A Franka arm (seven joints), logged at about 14 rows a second.
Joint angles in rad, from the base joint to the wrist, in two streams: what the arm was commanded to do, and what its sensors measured. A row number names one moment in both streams.
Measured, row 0:
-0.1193 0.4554 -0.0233 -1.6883 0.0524 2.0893 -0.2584
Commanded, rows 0 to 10:
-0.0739 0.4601 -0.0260 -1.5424 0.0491 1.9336 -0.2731
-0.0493 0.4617 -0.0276 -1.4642 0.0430 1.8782 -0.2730
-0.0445 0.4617 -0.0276 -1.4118 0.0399 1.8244 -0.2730
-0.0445 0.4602 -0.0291 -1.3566 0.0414 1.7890 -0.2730
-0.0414 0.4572 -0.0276 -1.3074 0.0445 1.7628 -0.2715
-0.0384 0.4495 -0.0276 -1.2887 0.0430 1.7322 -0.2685
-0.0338 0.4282 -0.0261 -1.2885 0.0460 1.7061 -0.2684
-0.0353 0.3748 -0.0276 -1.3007 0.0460 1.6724 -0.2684
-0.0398 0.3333 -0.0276 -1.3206 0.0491 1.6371 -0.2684
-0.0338 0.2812 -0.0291 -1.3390 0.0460 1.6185 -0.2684
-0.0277 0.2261 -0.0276 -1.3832 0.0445 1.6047 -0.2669
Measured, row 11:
-0.0376 0.3492 -0.0256 -1.2923 0.0507 1.6306 -0.2646
